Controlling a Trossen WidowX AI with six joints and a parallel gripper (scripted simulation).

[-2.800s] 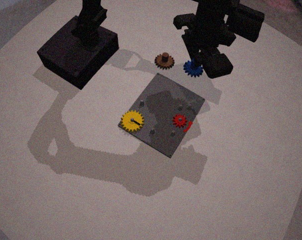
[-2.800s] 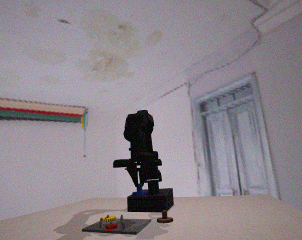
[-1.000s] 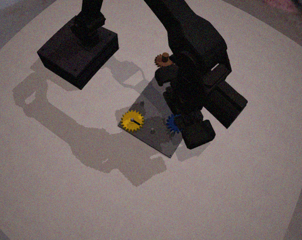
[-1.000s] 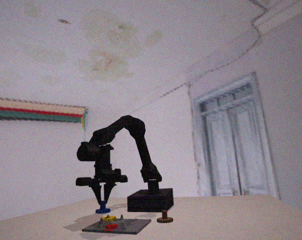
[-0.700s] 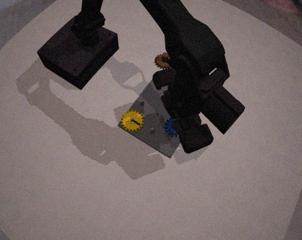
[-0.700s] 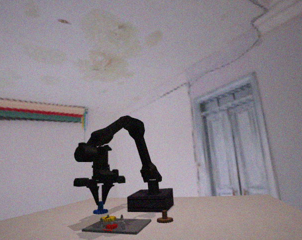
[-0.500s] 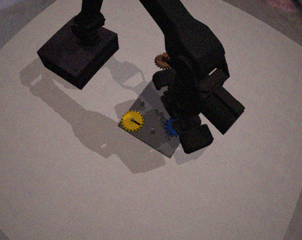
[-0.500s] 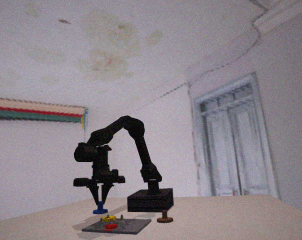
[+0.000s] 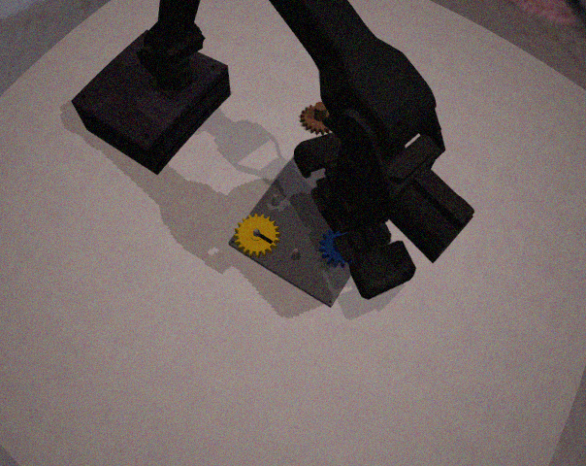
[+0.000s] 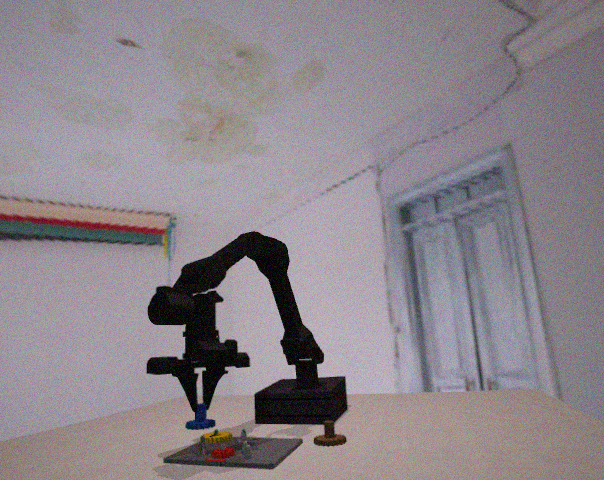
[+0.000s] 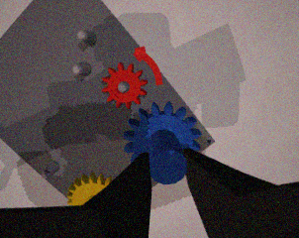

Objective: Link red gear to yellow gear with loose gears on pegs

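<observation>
The red gear is 70 mm below my gripper tip, 40 mm to the left of it and 10 mm behind it. Round my gripper tip: blue gear (10 mm below); brown gear (190 mm to the left, 170 mm behind, 70 mm below); red arrow (80 mm below, 50 mm to the left, 20 mm ahead).
</observation>
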